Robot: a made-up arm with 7 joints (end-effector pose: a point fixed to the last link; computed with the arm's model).
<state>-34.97 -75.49 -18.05 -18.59 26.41 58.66 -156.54</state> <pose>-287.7 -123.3 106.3 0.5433 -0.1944 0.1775 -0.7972</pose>
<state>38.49 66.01 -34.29 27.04 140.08 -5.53 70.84</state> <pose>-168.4 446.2 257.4 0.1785 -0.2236 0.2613 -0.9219</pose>
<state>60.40 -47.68 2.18 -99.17 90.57 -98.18 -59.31</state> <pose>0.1 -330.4 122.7 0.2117 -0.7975 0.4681 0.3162</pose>
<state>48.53 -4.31 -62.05 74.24 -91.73 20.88 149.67</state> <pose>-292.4 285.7 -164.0 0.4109 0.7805 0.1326 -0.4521</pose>
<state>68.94 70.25 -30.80 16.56 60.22 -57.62 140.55</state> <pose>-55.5 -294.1 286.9 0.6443 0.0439 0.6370 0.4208</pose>
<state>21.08 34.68 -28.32 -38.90 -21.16 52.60 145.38</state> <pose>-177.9 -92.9 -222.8 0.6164 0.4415 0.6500 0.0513</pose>
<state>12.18 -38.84 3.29 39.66 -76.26 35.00 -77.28</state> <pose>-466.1 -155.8 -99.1 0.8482 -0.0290 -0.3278 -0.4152</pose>
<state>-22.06 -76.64 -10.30 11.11 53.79 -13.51 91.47</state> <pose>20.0 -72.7 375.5 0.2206 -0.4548 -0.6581 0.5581</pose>
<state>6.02 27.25 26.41 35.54 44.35 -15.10 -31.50</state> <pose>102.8 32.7 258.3 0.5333 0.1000 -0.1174 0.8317</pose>
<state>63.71 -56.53 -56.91 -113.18 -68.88 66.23 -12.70</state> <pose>404.6 -43.0 295.9 0.2148 0.1286 0.3538 0.9012</pose>
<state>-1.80 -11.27 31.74 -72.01 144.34 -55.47 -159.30</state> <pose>181.9 -33.5 411.9 0.4905 -0.0063 0.7711 0.4059</pose>
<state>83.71 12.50 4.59 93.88 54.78 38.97 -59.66</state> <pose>127.4 -10.9 450.9 0.6034 -0.4717 -0.1065 0.6341</pose>
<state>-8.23 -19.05 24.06 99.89 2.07 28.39 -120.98</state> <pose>61.0 -144.8 412.5 0.5481 -0.7521 0.3396 0.1366</pose>
